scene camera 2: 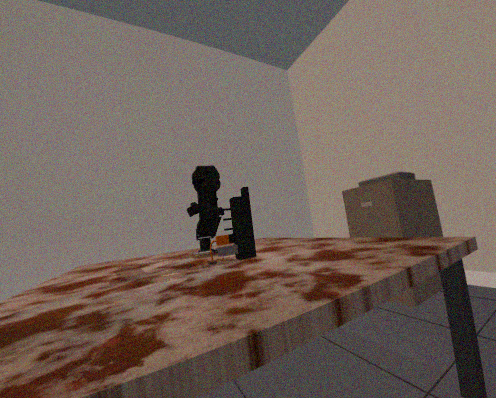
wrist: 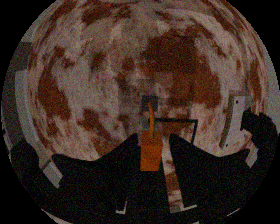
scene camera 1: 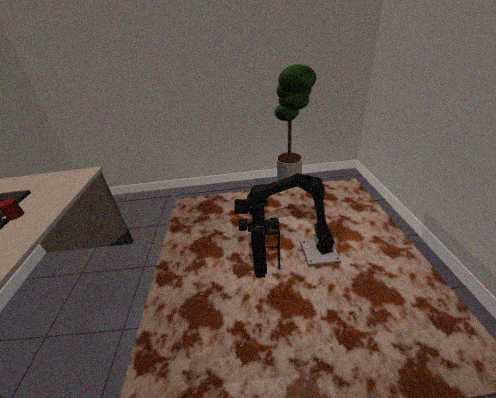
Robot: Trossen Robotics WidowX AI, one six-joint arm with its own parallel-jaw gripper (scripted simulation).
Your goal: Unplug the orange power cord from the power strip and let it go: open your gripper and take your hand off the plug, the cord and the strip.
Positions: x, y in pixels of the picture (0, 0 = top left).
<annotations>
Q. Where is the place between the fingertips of my gripper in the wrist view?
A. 154, 137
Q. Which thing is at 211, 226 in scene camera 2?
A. My gripper.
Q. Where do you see an orange plug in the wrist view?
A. At 151, 149
</annotations>
